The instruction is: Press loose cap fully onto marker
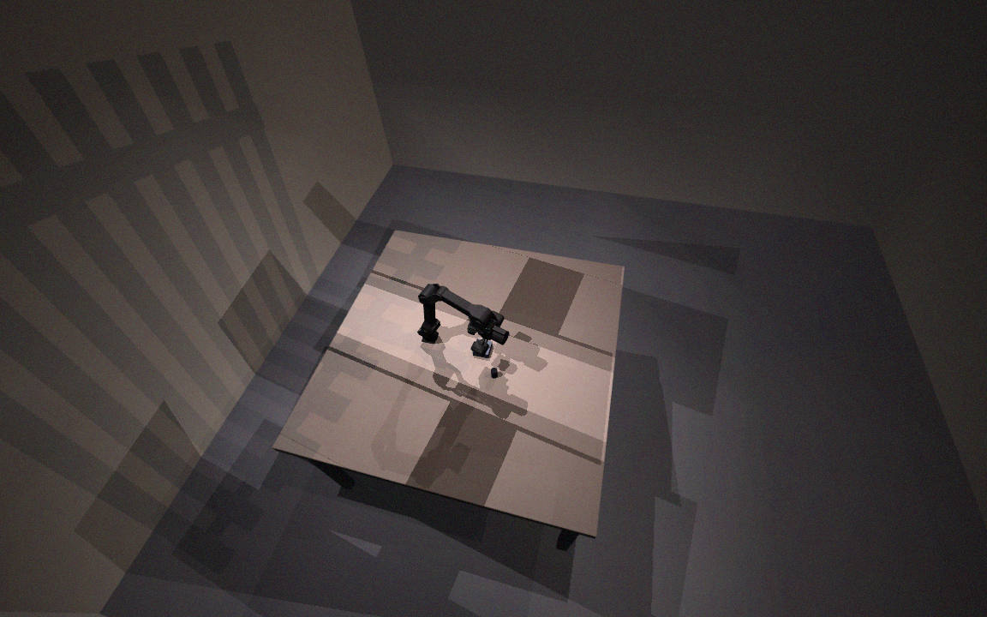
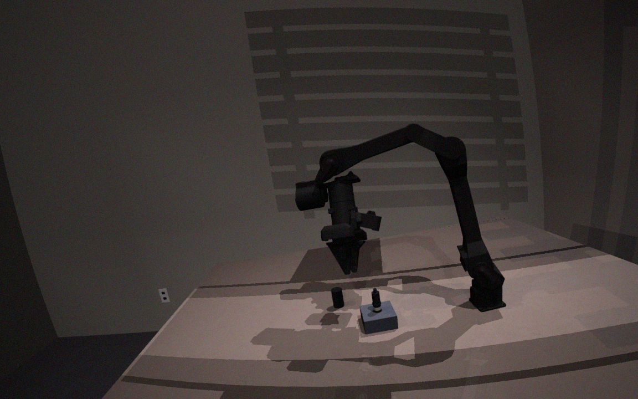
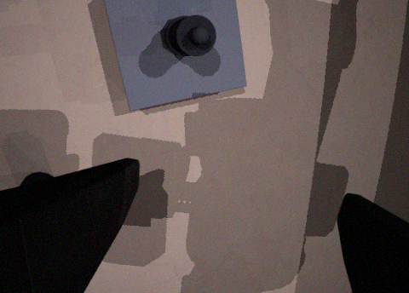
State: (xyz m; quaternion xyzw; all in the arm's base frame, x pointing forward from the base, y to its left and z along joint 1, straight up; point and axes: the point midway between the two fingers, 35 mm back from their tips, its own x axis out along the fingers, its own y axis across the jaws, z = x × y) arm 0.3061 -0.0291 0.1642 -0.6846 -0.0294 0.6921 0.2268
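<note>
Now: the dark cap 11 cm to the right of my gripper tip, 11 cm below it and 4 cm ahead of it. From my gripper tip the other things lie so: grey holder block: 12 cm below, 5 cm behind, 1 cm to the left.
</note>
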